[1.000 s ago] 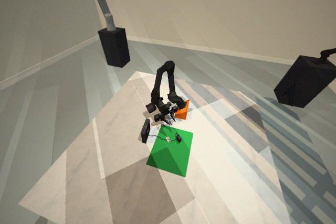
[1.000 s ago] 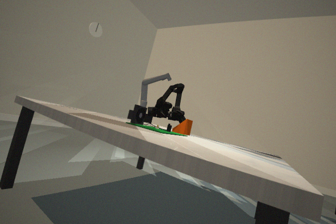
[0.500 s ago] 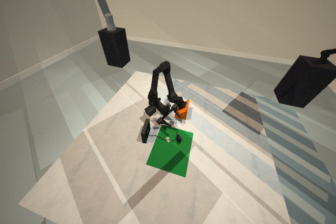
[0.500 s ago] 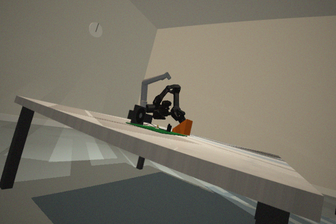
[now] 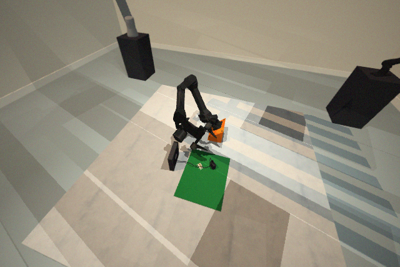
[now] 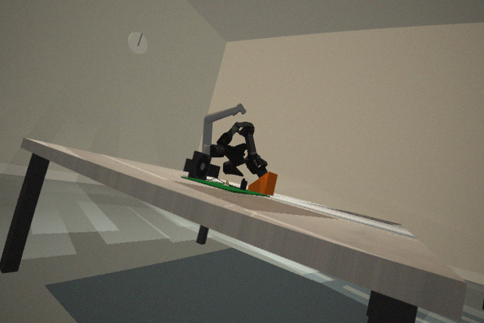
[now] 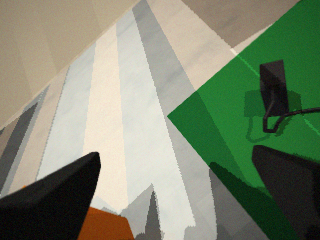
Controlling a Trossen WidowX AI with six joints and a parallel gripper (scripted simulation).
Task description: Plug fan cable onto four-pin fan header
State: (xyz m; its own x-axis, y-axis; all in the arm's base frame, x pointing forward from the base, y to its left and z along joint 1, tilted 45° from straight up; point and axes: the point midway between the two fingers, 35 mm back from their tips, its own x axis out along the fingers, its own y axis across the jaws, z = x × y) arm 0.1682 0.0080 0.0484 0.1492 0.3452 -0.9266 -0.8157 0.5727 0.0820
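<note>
The black fan cable plug lies 10 cm ahead of my gripper tip, 3 cm to the left of it and 6 cm below it. From my gripper tip the other things lie so: green board: 16 cm ahead, 10 cm below; then black fan: 13 cm ahead, 18 cm to the right, 3 cm below; then four-pin header: 12 cm ahead, 4 cm to the right, 9 cm below.
</note>
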